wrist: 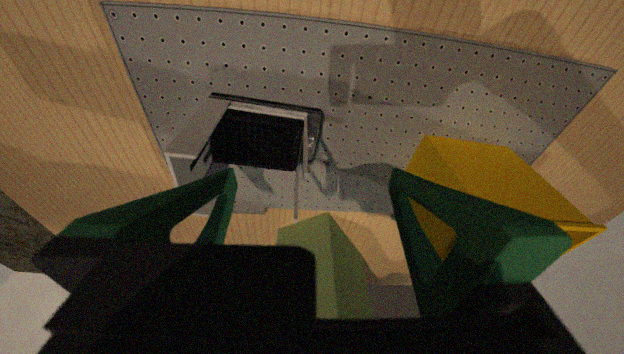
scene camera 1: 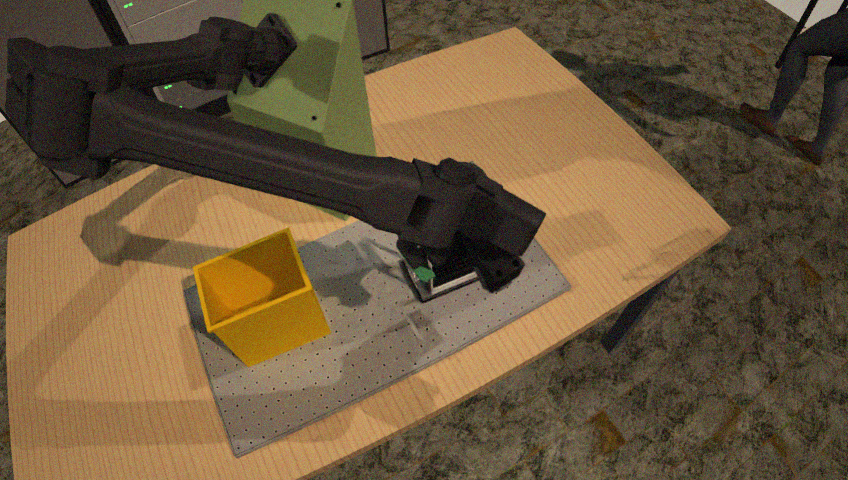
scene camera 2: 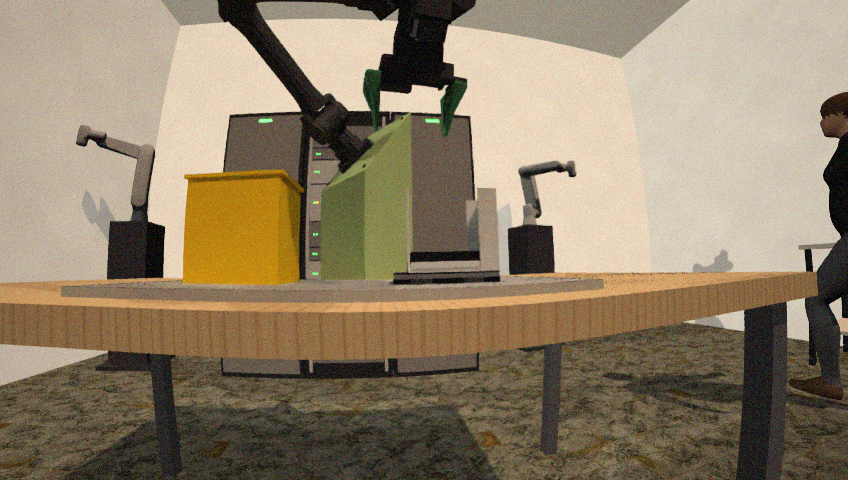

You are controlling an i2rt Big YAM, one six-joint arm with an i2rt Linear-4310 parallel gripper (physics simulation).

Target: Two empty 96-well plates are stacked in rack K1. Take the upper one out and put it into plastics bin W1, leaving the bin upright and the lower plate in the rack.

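Frame: origin at the arm's base, x ahead, y left, z up, level; centimetres.
Seen in the pictures: gripper, fingertip midpoint: (wrist: 312, 177) (scene camera 1: 447, 261) (scene camera 2: 411, 133); arm's base, origin of the base link: (scene camera 1: 267, 50) (scene camera 2: 356, 156).
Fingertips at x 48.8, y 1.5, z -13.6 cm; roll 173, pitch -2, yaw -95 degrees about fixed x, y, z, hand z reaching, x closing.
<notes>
Offsets run from my fingertips to a thing's top centre. Level surfaces: height alone.
Rack K1 @[dx -7.8, dy +8.5, dz -17.4 cm] (scene camera 1: 455, 284) (scene camera 2: 487, 228) (wrist: 270, 111) stands upright on the perforated plate, with a dark base and pale walls. The upper black 96-well plate @[dx -7.8, dy +8.5, dz -16.1 cm] (scene camera 2: 445, 256) (wrist: 257, 140) lies in it; I cannot make out the lower plate separately. Yellow plastics bin W1 @[dx -19.2, dy -25.2, dz -2.8 cm] (scene camera 1: 285, 327) (scene camera 2: 241, 228) (wrist: 500, 180) stands upright, its mouth upward. My gripper (scene camera 2: 411, 130) (wrist: 312, 177) is open and empty, with green fingers spread wide. It hangs high above the rack, well clear of the plate. In the first scene view the arm's wrist hides much of the rack.
The perforated grey board @[dz -20.8 cm] (scene camera 1: 267, 410) (wrist: 400, 75) lies on the wooden table (scene camera 1: 476, 113) (scene camera 2: 416, 333). A green sloped stand (scene camera 1: 351, 127) (scene camera 2: 386, 220) (wrist: 325, 260) rises behind the bin and rack. Another dark arm (scene camera 1: 178, 62) (scene camera 2: 279, 65) reaches to this stand.
</notes>
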